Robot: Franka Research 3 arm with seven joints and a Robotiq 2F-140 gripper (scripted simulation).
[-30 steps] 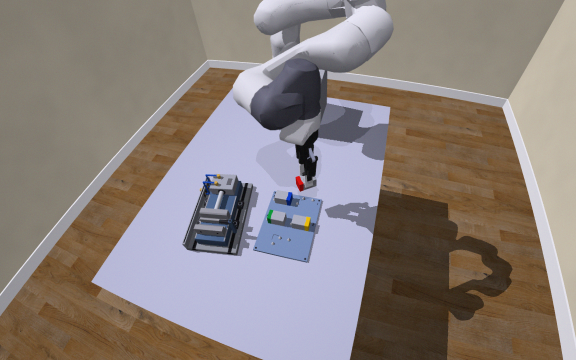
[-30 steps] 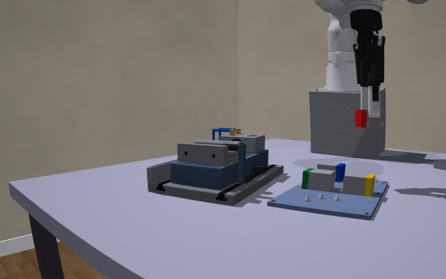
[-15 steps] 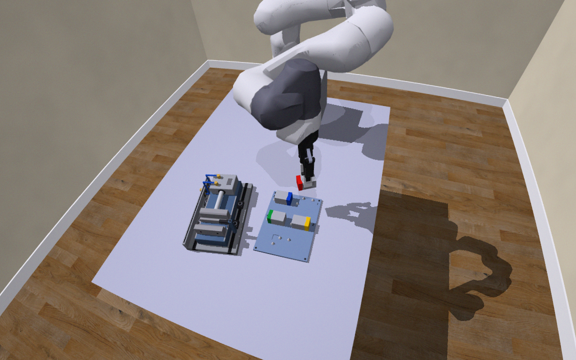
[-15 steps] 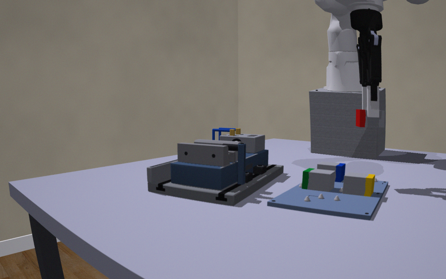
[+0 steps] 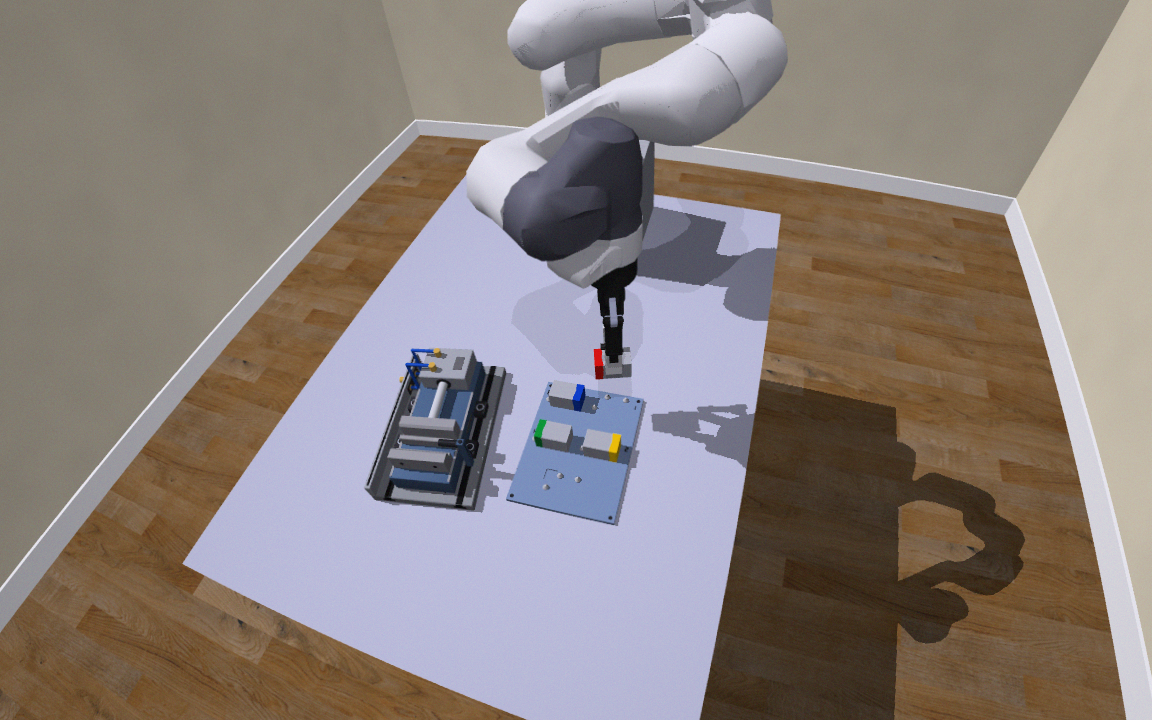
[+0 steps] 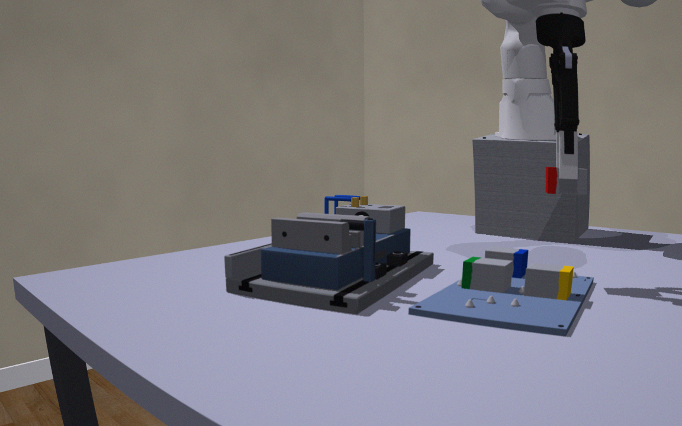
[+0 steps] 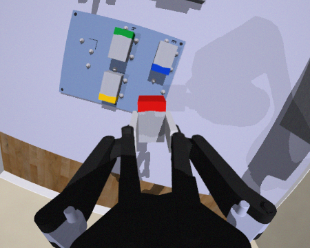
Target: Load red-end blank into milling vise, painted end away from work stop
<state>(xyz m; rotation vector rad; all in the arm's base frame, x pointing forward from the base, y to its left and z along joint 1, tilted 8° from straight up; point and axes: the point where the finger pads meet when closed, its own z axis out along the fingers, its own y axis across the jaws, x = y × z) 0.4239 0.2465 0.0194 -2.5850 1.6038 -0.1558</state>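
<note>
Right now the red-ended blank is 40 mm below my hand. Round my hand: yellow-ended blank (90 mm ahead, 10 mm to the left, 160 mm below); then green-ended blank (100 mm ahead, 70 mm to the right, 160 mm below); then blue-ended blank (10 mm ahead, 90 mm to the right, 160 mm below).
</note>
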